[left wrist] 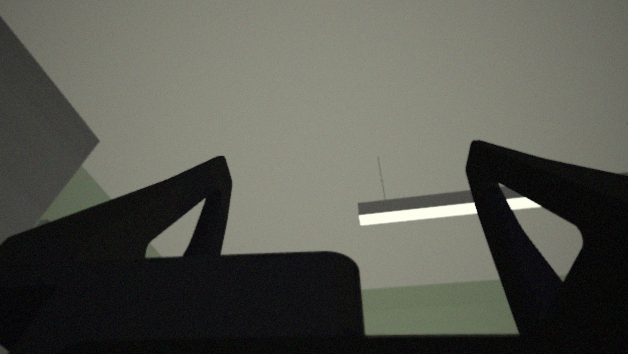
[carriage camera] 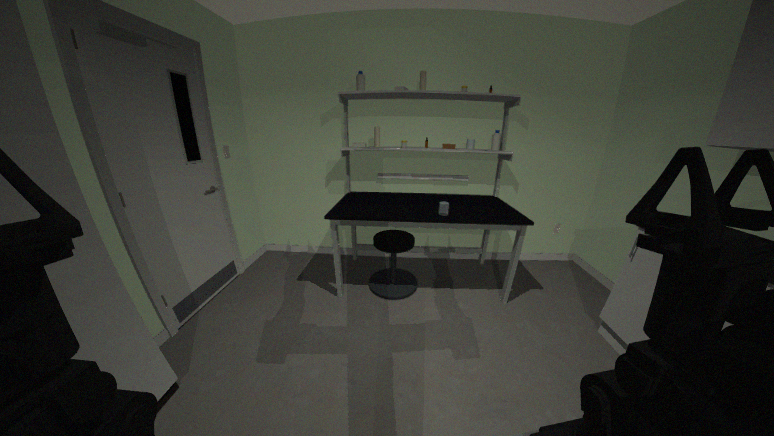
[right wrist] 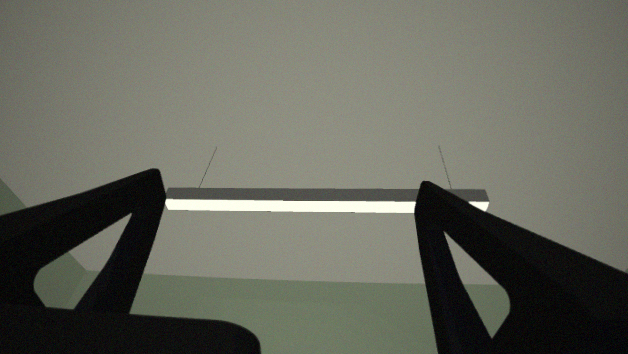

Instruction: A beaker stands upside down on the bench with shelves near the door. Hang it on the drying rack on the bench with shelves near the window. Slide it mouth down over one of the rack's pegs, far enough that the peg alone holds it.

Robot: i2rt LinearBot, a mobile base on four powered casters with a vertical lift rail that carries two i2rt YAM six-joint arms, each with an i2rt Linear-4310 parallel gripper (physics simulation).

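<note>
A small pale beaker [carriage camera: 443,208] stands on the black top of the bench with shelves [carriage camera: 389,208], right of its middle, across the room in the carriage view. It is too small there to tell which end is up. My left gripper [left wrist: 344,162] is open and empty, pointing up at the ceiling; part of it shows at the left edge of the carriage view. My right gripper [right wrist: 290,189] [carriage camera: 723,157] is open and empty, also pointing upward, far from the beaker. The drying rack does not show in these views.
A round black stool [carriage camera: 393,241] stands at the bench's front. Bottles and small containers stand on the upper shelf [carriage camera: 444,96] and lower shelf [carriage camera: 389,149]. A door [carriage camera: 157,162] is at the left. A white cabinet [carriage camera: 636,292] stands at the right, partly behind the right arm.
</note>
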